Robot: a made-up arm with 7 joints. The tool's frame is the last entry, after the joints.
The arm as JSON. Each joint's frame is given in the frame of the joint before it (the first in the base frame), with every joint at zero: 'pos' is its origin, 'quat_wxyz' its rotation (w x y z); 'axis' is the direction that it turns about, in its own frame. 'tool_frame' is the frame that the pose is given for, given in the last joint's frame.
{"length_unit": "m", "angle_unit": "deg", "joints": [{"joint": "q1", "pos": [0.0, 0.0, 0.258], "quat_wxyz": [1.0, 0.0, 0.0, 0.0], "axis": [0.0, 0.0, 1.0]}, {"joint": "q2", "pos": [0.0, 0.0, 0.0], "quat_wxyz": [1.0, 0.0, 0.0, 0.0], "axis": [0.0, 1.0, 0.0]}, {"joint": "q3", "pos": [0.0, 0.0, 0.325], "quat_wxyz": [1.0, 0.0, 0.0, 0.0], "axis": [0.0, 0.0, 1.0]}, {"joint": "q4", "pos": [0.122, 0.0, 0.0], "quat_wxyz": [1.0, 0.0, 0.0, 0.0], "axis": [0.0, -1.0, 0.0]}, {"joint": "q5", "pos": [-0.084, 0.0, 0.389], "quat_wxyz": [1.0, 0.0, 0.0, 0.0], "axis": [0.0, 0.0, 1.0]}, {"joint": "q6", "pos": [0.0, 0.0, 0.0], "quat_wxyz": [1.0, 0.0, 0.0, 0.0], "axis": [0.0, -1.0, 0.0]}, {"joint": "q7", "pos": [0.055, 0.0, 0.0], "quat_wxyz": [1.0, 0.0, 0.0, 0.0], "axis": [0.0, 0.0, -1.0]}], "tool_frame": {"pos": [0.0, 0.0, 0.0], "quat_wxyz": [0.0, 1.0, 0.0, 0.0]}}
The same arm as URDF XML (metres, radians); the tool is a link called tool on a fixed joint. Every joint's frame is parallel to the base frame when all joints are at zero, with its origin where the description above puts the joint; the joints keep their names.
<robot name="arm">
  <joint name="tool_joint" type="fixed">
    <parent link="link7"/>
    <child link="tool"/>
    <origin xyz="0 0 0" rpy="3.1416 0 0"/>
  </joint>
  <joint name="q7" type="continuous">
    <parent link="link6"/>
    <child link="link7"/>
    <origin xyz="0.055 0 0"/>
    <axis xyz="0 0 -1"/>
  </joint>
  <joint name="q6" type="continuous">
    <parent link="link5"/>
    <child link="link6"/>
    <origin xyz="0 0 0"/>
    <axis xyz="0 -1 0"/>
  </joint>
  <joint name="q5" type="continuous">
    <parent link="link4"/>
    <child link="link5"/>
    <origin xyz="-0.084 0 0.389"/>
    <axis xyz="0 0 1"/>
  </joint>
  <joint name="q4" type="continuous">
    <parent link="link3"/>
    <child link="link4"/>
    <origin xyz="0.122 0 0"/>
    <axis xyz="0 -1 0"/>
  </joint>
  <joint name="q3" type="continuous">
    <parent link="link2"/>
    <child link="link3"/>
    <origin xyz="0 0 0.325"/>
    <axis xyz="0 0 1"/>
  </joint>
  <joint name="q2" type="continuous">
    <parent link="link1"/>
    <child link="link2"/>
    <origin xyz="0 0 0"/>
    <axis xyz="0 1 0"/>
  </joint>
  <joint name="q1" type="continuous">
    <parent link="base"/>
    <child link="link1"/>
    <origin xyz="0 0 0.258"/>
    <axis xyz="0 0 1"/>
  </joint>
  <link name="base"/>
  <link name="link1"/>
  <link name="link2"/>
  <link name="link3"/>
  <link name="link4"/>
  <link name="link5"/>
  <link name="link6"/>
  <link name="link7"/>
  <link name="tool"/>
</robot>

